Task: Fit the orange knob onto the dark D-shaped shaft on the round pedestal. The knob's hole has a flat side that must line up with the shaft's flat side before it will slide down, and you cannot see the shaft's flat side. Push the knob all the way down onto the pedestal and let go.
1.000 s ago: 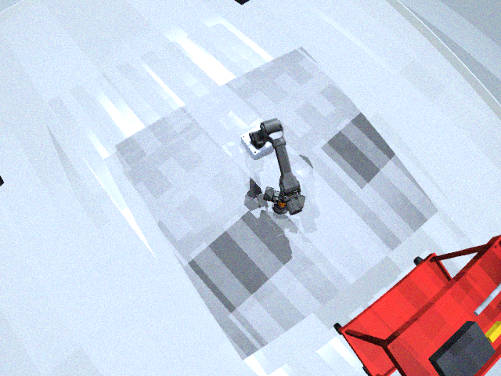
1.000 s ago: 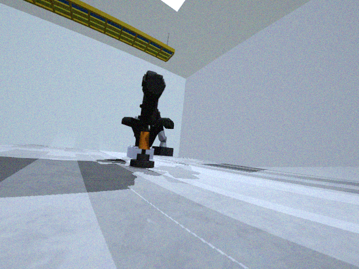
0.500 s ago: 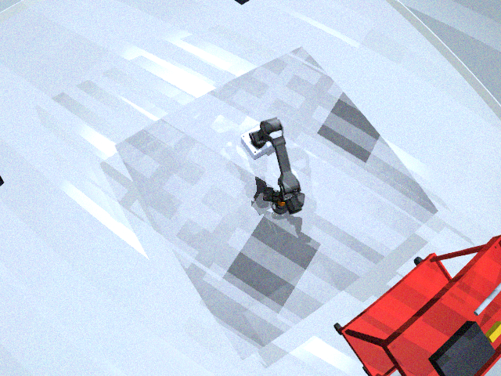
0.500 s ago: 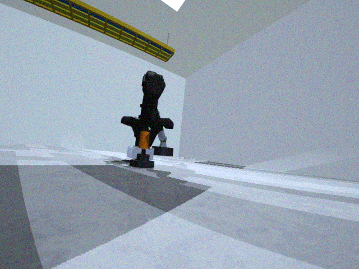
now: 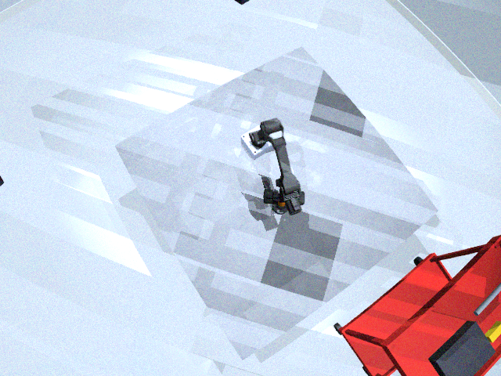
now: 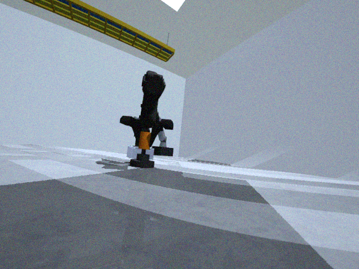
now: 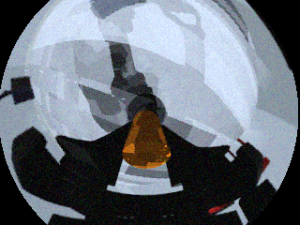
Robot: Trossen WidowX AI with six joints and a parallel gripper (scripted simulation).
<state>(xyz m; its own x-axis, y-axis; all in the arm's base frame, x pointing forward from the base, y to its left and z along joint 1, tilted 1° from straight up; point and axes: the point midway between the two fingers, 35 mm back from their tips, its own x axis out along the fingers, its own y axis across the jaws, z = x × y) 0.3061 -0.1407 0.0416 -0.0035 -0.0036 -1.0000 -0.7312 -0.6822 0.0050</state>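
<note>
Right now the orange knob is 20 mm above my gripper tip. Also, from my gripper tip: dark pedestal 40 mm below.
</note>
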